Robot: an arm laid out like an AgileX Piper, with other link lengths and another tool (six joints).
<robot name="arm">
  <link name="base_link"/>
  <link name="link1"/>
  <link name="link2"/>
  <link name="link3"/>
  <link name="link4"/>
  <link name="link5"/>
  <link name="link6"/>
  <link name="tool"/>
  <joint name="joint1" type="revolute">
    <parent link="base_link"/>
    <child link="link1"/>
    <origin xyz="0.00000 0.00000 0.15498"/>
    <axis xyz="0 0 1"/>
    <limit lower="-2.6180" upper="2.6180"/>
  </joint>
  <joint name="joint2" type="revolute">
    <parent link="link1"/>
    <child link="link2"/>
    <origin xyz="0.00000 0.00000 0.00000"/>
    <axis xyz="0 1 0"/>
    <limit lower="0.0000" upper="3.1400"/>
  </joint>
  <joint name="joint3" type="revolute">
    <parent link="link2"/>
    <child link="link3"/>
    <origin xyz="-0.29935 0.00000 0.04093"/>
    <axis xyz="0 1 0"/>
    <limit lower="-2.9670" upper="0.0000"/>
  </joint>
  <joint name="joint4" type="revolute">
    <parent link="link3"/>
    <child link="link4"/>
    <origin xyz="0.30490 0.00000 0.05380"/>
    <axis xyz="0.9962 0 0.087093"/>
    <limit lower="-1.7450" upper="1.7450"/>
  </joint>
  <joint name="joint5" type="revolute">
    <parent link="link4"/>
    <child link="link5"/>
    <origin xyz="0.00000 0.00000 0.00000"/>
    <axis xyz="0 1 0"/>
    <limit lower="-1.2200" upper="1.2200"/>
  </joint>
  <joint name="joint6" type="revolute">
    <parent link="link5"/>
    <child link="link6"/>
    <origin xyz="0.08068 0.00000 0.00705"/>
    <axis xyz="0.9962 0 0.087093"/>
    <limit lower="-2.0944" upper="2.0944"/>
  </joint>
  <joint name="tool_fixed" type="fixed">
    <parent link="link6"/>
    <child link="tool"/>
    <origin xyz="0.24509 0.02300 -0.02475" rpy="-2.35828 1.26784 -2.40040"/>
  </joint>
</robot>
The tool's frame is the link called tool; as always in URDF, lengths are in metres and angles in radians.
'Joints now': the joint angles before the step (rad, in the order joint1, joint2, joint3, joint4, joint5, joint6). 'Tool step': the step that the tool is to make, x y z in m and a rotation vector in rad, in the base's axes. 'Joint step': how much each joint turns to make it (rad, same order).
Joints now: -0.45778, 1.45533, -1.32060, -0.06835, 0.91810, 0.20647
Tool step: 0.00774, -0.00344, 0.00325, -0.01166, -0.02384, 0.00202
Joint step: 0.00000, 0.00269, -0.00001, -0.00001, -0.02929, -0.00002
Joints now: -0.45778, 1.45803, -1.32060, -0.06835, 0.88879, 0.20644
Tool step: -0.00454, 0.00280, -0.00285, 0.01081, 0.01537, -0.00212
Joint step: 0.00000, -0.00001, 0.00001, 0.00243, 0.01865, 0.00092
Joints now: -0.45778, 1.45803, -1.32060, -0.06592, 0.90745, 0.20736
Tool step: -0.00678, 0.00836, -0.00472, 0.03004, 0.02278, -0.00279
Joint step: 0.00000, -0.00001, 0.00000, 0.01700, 0.03377, 0.00000
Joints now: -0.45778, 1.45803, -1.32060, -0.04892, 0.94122, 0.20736
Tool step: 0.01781, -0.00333, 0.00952, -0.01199, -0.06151, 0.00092
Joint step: -0.00001, -0.00001, 0.00001, 0.01580, -0.06049, 0.00093
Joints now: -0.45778, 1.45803, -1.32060, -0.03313, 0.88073, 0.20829
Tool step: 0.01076, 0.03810, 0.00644, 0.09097, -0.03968, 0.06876
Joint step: 0.00002, -0.00942, 0.00000, 0.15476, 0.01725, -0.09331
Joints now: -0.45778, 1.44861, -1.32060, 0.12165, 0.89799, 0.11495
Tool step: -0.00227, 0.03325, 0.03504, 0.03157, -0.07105, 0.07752
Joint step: -0.00001, -0.07466, -0.00002, 0.11471, 0.03830, -0.09077
